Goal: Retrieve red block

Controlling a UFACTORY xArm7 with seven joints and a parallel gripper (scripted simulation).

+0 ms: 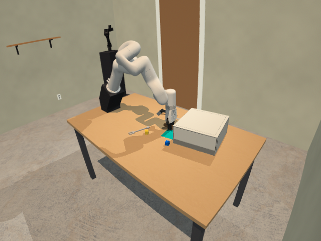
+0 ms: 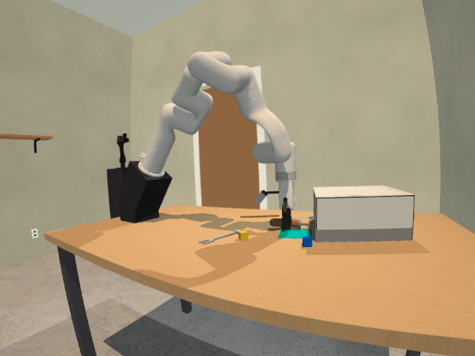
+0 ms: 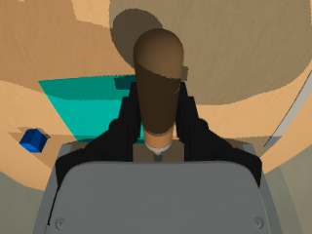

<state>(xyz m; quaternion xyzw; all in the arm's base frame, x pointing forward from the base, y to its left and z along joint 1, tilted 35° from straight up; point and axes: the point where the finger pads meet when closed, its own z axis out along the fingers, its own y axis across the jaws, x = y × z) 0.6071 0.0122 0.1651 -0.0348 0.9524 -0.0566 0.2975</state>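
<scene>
Now: the teal square 6 cm to the right of my hand, 4 cm ahead of it and 2 cm below it. Also, from my hand: yellow block 14 cm to the right, 12 cm behind, 1 cm below; blue block 18 cm to the right, 8 cm ahead, 1 cm below; grey rod 18 cm to the left, 3 cm ahead, 2 cm below.
</scene>
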